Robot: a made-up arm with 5 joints. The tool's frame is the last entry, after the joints. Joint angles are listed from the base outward. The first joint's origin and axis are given. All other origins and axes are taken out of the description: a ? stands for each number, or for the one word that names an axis. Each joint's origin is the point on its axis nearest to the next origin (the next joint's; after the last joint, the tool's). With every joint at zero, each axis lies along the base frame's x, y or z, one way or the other. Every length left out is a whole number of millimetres.
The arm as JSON. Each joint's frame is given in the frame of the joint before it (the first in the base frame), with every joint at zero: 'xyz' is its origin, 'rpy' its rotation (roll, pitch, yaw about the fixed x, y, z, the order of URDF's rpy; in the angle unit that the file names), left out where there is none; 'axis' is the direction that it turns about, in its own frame. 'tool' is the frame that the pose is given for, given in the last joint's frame.
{
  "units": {
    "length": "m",
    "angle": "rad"
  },
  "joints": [
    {
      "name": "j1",
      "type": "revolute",
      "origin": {
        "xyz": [
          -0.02,
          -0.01,
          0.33
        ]
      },
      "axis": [
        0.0,
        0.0,
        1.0
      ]
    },
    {
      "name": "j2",
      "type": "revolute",
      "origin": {
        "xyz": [
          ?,
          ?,
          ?
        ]
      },
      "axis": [
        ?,
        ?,
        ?
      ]
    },
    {
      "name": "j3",
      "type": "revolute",
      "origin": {
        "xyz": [
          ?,
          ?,
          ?
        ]
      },
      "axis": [
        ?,
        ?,
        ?
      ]
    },
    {
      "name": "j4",
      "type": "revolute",
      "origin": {
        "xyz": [
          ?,
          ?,
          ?
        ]
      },
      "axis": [
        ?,
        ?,
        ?
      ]
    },
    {
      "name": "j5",
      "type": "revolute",
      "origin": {
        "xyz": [
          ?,
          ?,
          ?
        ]
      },
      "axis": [
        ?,
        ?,
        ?
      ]
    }
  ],
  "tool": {
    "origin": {
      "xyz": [
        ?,
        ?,
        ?
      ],
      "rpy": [
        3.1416,
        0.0,
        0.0
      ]
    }
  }
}
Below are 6 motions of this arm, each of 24 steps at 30 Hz.
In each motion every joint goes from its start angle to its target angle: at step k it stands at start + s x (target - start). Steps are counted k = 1, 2, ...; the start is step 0. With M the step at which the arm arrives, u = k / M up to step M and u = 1 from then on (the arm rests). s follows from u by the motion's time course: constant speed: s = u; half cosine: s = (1 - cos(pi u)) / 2; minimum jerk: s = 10 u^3 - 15 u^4 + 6 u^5.
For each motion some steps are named. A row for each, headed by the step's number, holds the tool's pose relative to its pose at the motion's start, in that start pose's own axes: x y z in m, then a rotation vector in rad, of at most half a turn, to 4 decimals.
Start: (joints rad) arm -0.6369 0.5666 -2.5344 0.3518 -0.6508
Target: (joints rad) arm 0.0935 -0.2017 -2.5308 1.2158 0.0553
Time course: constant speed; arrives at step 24
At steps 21, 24:
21: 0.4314 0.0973 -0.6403 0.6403 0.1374 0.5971
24: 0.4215 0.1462 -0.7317 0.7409 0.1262 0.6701

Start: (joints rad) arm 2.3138 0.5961 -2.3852 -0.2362 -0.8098
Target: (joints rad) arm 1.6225 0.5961 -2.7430 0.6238 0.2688
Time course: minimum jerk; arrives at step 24
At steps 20, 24:
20: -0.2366 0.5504 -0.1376 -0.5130 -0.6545 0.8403
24: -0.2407 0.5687 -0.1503 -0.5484 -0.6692 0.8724

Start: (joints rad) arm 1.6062 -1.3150 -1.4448 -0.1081 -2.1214
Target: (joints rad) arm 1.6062 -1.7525 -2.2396 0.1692 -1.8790
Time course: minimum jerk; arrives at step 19
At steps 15, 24:
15: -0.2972 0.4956 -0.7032 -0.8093 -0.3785 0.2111
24: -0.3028 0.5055 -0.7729 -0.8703 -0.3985 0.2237

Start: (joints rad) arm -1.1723 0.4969 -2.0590 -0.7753 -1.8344
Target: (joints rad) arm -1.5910 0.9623 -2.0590 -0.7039 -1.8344
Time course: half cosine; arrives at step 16
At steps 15, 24:
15: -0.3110 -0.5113 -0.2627 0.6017 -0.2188 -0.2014
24: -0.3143 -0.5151 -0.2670 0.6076 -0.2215 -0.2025

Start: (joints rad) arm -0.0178 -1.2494 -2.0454 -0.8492 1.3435
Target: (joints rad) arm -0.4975 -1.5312 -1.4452 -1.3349 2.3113
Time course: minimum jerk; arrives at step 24
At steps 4, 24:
4: -0.0126 -0.0024 -0.0050 0.0088 -0.0128 0.0252
24: -0.2921 -0.0254 -0.2309 0.0519 -0.4620 0.7271

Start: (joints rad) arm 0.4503 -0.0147 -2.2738 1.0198 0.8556
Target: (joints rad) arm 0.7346 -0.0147 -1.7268 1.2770 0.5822
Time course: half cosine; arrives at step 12
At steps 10, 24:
10: -0.3600 0.0859 0.2838 -0.3405 -0.7019 -0.4123
24: -0.3912 0.0962 0.2942 -0.3611 -0.7531 -0.4465

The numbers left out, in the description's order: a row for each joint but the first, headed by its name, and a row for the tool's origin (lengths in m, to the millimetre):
j2: xyz -0.03 0.0 0.0, axis 0.0 1.0 0.0
j3: xyz 0.1 0.0 0.45, axis 0.0 1.0 0.0
j4: xyz 0.12 0.0 -0.59, axis 0.0 1.0 0.0
j5: xyz 0.11 0.0 -0.12, axis 0.0 0.0 -1.0
tool: xyz 0.02 0.02 0.0

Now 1 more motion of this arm.
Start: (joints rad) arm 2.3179 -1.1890 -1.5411 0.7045 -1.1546
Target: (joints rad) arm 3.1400 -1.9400 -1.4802 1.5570 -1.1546
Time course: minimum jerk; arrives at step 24
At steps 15, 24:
15: -0.3463 0.0354 -0.3598 0.3268 0.4569 0.2299
24: -0.5593 -0.0172 -0.4076 0.4498 0.6389 0.3004

